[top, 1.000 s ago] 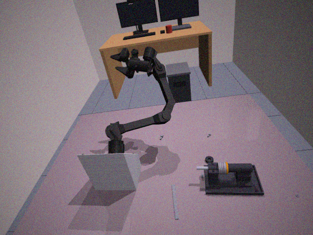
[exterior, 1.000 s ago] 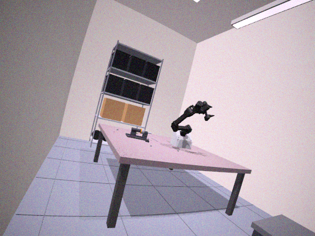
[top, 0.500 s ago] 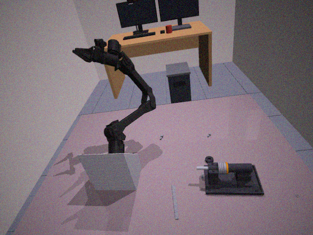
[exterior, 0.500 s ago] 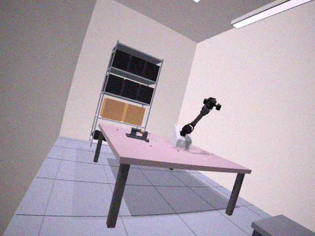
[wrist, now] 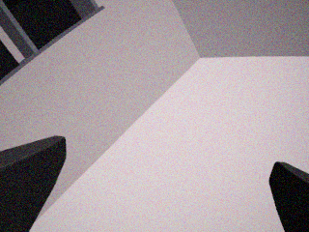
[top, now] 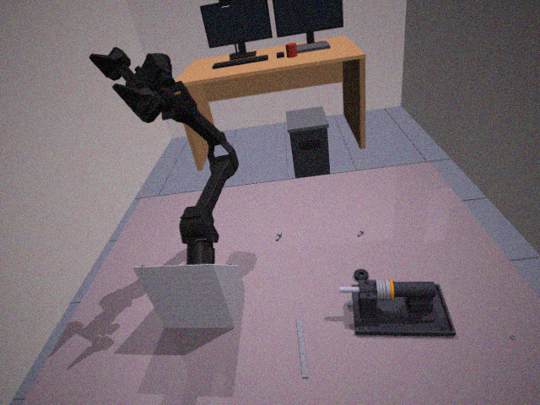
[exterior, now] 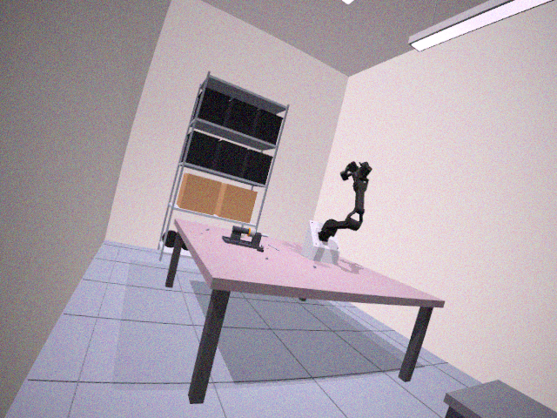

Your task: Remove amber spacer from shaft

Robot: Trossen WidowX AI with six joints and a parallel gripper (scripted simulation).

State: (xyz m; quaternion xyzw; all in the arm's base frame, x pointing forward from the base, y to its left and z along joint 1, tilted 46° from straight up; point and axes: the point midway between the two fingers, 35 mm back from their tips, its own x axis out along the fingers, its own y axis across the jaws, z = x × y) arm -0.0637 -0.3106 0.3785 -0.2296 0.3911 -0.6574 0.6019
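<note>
My gripper tip is 530 mm short of the pale shaft, 60 mm to the left of it and 580 mm above it. Also, from my gripper tip: black ring knob: 500 mm ahead, 50 mm to the left, 650 mm below; then thin grey strip: 330 mm ahead, 170 mm to the right, 660 mm below; then amber spacer: 550 mm ahead, 70 mm to the right, 580 mm below.
</note>
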